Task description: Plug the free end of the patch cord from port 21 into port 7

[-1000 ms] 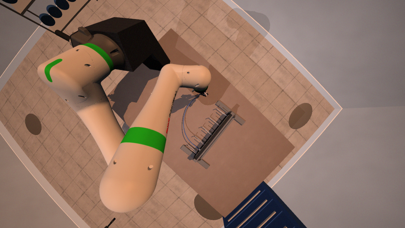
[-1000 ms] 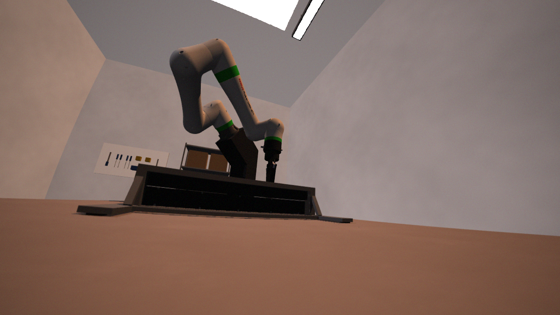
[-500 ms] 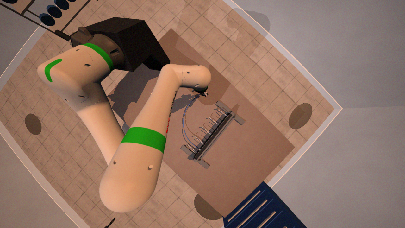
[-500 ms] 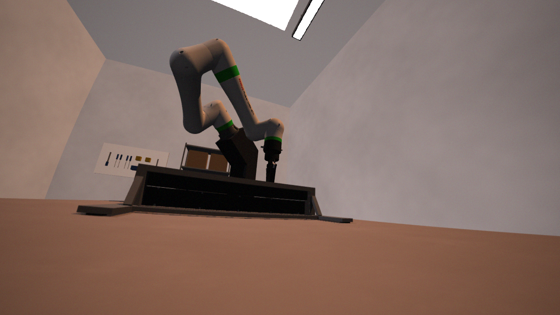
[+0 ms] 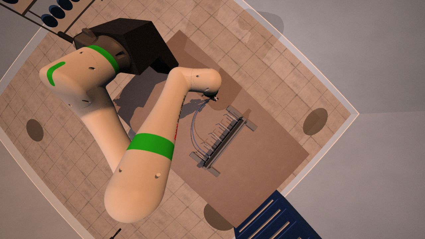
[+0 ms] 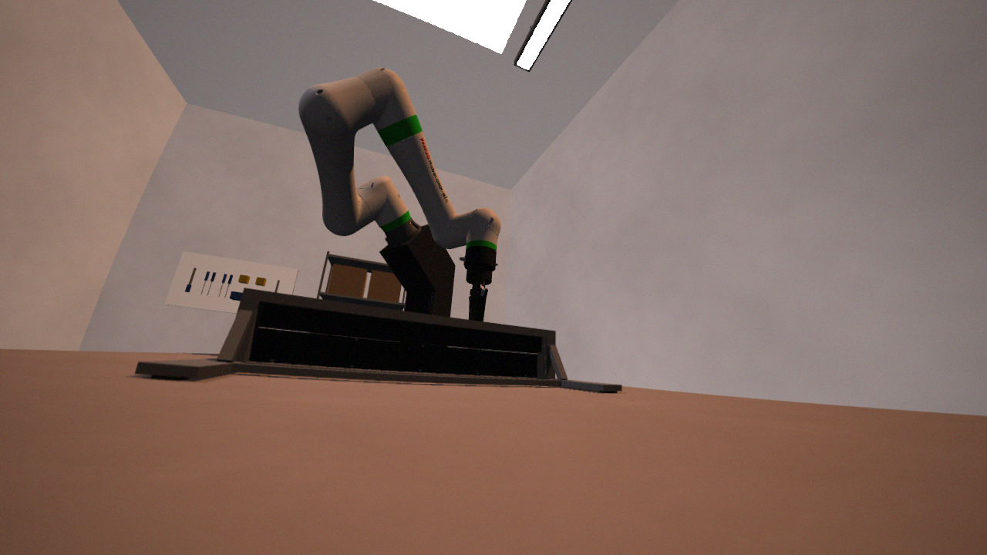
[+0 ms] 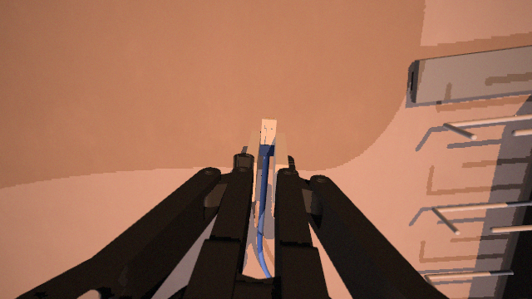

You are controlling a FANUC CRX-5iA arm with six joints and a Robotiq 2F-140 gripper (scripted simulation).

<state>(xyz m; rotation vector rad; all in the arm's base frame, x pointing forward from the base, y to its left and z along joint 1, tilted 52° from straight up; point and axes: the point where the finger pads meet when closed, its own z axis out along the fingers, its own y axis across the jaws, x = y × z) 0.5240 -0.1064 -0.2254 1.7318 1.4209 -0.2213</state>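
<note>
My hand is 30 mm above the plug, 10 mm to the right of it and 10 mm short of it.
</note>
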